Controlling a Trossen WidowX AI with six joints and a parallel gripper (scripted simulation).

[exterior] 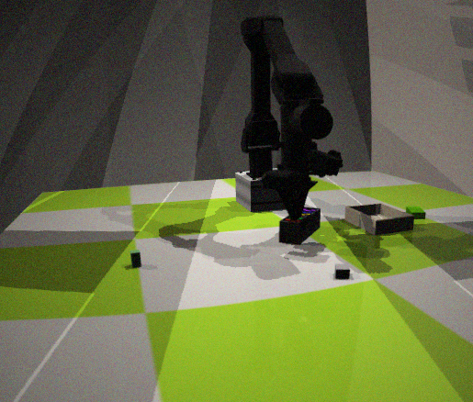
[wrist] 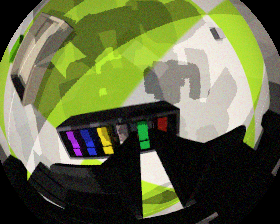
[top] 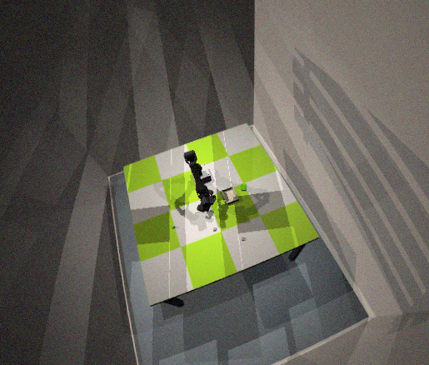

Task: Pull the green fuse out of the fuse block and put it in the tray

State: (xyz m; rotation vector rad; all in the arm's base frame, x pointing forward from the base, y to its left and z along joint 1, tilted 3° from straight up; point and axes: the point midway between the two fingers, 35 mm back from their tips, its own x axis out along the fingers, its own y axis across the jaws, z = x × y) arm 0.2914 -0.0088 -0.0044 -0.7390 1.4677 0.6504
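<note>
My gripper tip is now 10 mm above the green fuse. The rest, counted from my gripper tip: tray (200 mm to the left, 30 mm below, 30 mm behind).
</note>
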